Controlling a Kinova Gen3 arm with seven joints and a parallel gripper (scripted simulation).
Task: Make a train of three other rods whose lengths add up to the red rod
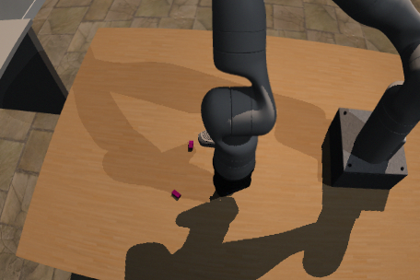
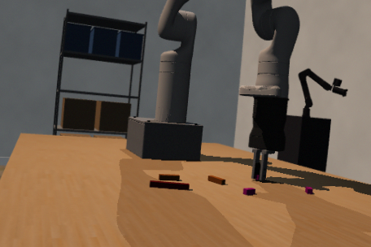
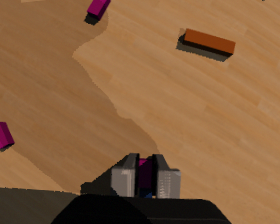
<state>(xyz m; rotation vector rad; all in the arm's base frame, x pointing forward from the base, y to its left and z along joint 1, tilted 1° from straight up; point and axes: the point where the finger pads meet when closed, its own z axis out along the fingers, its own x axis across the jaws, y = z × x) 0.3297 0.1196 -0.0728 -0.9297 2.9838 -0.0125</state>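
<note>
My gripper is now 20 mm to the right of the blue rod, 20 mm above it and 10 mm past it. Round my hand: red rod 220 mm to the right, 70 mm ahead, 20 mm below.
</note>
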